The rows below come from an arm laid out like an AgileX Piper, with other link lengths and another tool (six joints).
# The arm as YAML. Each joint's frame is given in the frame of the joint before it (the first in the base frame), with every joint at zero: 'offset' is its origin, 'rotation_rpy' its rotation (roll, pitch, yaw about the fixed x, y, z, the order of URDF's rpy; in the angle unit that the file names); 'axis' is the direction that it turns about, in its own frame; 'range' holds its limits. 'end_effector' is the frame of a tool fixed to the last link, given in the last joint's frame.
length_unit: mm
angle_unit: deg
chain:
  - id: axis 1
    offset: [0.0, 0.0, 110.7]
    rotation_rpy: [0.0, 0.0, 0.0]
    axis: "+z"
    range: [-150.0, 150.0]
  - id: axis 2
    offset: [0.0, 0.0, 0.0]
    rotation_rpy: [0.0, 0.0, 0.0]
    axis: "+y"
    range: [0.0, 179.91]
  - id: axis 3
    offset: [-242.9, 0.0, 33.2]
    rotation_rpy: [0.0, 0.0, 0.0]
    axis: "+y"
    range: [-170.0, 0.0]
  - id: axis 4
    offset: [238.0, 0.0, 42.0]
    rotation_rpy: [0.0, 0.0, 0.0]
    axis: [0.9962, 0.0, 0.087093]
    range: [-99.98, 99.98]
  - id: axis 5
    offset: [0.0, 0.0, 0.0]
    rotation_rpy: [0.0, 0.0, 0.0]
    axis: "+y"
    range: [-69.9, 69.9]
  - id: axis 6
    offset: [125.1, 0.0, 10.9]
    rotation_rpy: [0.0, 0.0, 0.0]
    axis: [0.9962, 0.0, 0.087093]
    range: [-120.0, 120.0]
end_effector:
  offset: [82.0, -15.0, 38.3]
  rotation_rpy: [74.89, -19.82, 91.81]
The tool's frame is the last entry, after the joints.
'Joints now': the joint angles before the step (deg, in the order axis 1, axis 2, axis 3, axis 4, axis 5, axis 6). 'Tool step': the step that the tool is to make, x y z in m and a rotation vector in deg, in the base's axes. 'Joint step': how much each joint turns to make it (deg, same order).
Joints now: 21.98, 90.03, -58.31, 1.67, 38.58, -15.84
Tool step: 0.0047, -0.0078, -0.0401, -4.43, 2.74, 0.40
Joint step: 0.00, 6.52, 0.54, -4.49, -2.85, 2.04
